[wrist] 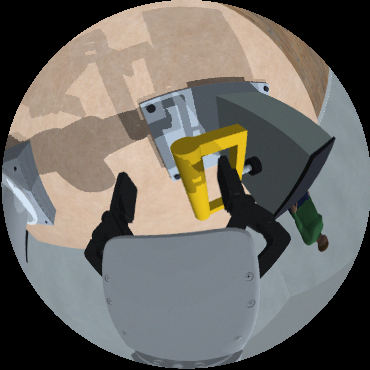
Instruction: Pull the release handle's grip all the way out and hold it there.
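The yellow release handle [193, 182] is a rectangular loop with a thick round grip bar, right of centre in the wrist view. It stands beside a dark grey housing [280, 130] on a light metal base plate [159, 137]. My gripper [171, 172] is open with nothing held. In this view the grip bar lies between the two black fingers, much nearer the right one. The right fingertip overlaps the loop's opening and hides part of its rear bar. Whether the finger touches the handle, I cannot tell.
A black knob [254, 165] on a short rod sticks out by the housing, close to the right finger. The robot's grey base [35, 182] stands at the left on the tan table top [155, 212]. A person in green [309, 220] shows at the right, beyond the table edge.
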